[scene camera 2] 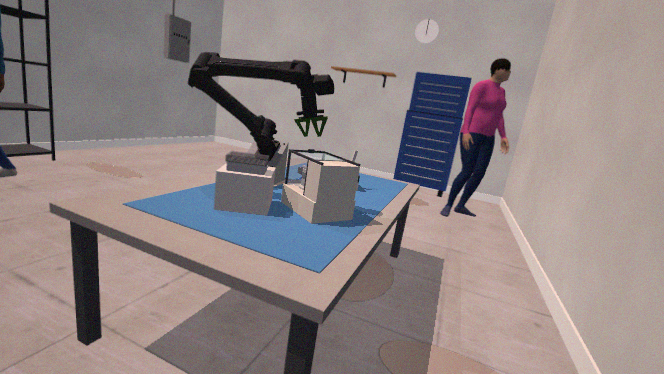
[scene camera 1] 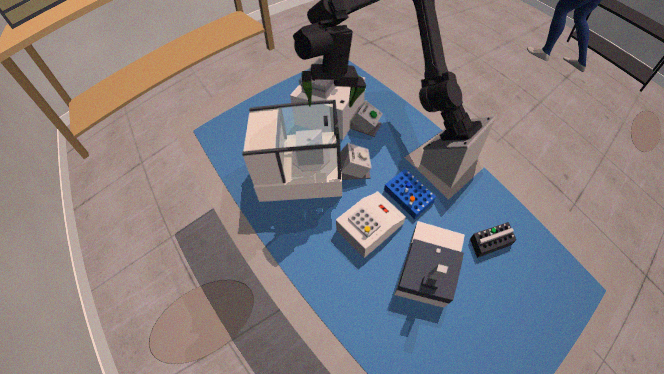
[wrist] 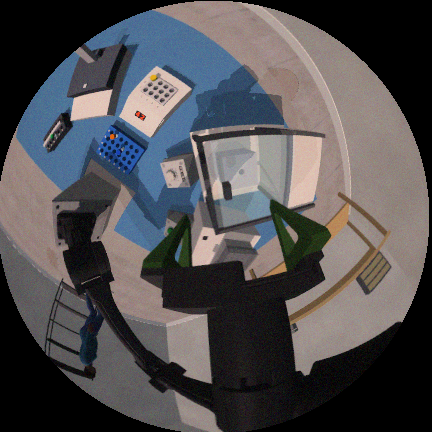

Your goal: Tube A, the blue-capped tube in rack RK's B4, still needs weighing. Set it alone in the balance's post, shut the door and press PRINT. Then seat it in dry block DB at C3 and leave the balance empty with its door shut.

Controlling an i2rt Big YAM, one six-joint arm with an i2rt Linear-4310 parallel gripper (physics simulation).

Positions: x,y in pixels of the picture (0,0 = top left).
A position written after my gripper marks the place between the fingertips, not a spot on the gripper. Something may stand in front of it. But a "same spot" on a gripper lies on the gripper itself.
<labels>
my gripper: scene camera 2 312,136; scene camera 1; wrist
same spot on my gripper: [wrist: 178,279] = [scene camera 1: 352,83]
same spot on lidded unit: [wrist: 206,247] = [scene camera 1: 342,93]
</labels>
